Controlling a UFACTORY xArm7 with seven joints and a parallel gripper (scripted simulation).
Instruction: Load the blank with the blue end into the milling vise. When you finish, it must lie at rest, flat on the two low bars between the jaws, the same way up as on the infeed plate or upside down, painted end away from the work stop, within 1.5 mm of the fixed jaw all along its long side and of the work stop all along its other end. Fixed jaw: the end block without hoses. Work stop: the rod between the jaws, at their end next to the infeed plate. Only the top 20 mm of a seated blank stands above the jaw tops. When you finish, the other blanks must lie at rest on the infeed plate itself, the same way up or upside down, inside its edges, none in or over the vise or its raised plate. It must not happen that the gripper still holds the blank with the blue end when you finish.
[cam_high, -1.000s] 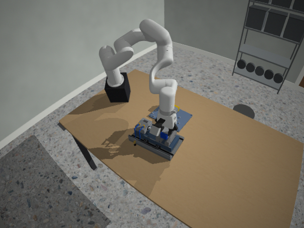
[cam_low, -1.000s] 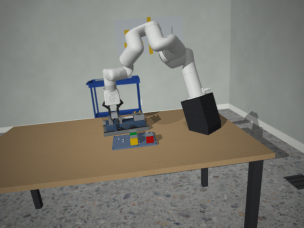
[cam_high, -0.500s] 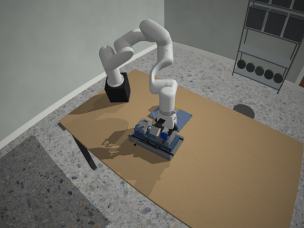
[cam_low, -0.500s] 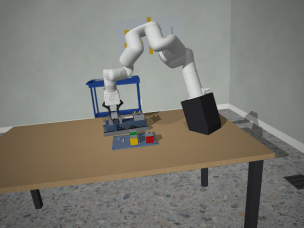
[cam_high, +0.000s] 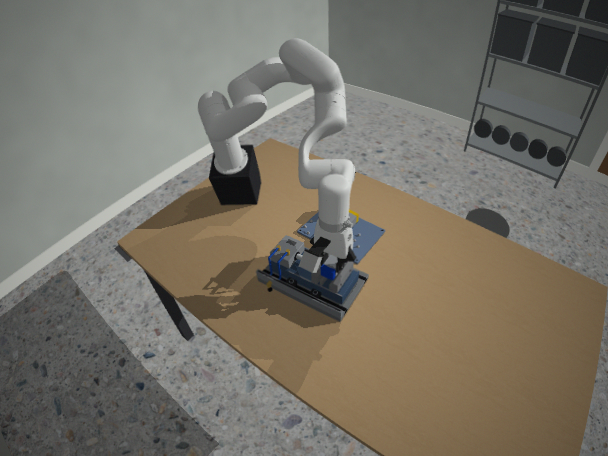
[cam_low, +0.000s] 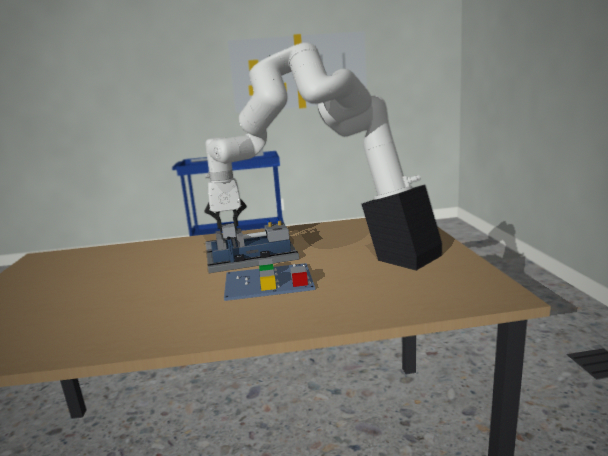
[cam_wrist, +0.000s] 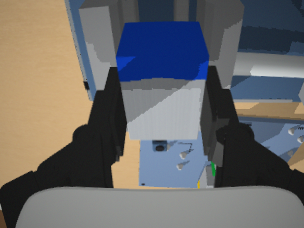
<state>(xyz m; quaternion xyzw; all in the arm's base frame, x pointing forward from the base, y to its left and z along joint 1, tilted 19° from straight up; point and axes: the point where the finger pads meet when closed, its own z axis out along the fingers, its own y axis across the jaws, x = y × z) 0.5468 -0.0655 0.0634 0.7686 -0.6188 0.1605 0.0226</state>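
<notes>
My hand is 2 cm above the blue-ended blank. Round my hand: black work stop rod (5 cm to the left, 4 cm below, 1 cm behind); moving jaw (5 cm below, 3 cm behind); fixed jaw (5 cm below, 3 cm ahead, 1 cm to the left).
</notes>
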